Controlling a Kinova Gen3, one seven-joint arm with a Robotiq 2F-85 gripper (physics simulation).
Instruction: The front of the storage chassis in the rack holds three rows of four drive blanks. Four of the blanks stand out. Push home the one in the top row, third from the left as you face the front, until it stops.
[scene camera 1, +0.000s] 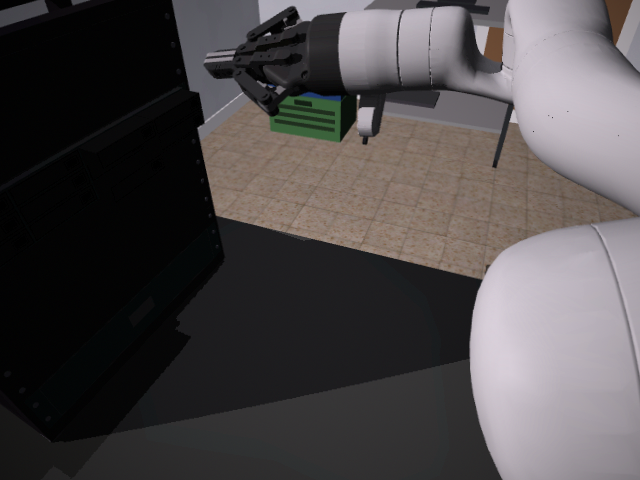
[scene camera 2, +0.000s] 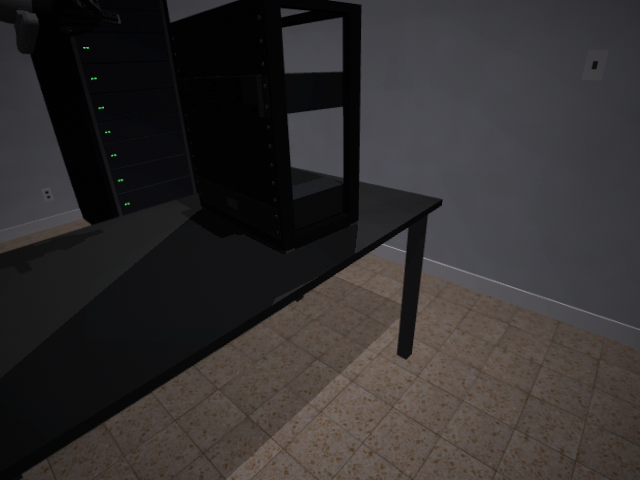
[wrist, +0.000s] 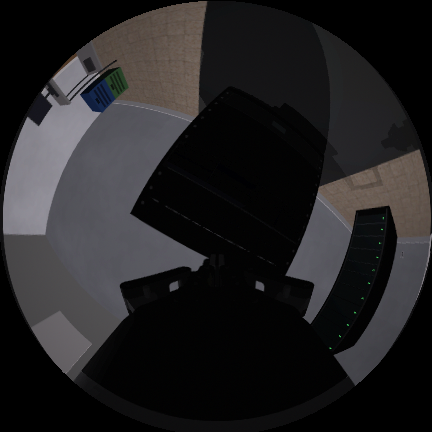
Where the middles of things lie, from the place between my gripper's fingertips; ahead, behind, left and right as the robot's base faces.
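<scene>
Looking at the black rack (scene camera 1: 115, 226), I see that my gripper is 35 cm short of it and 26 cm above it.
</scene>
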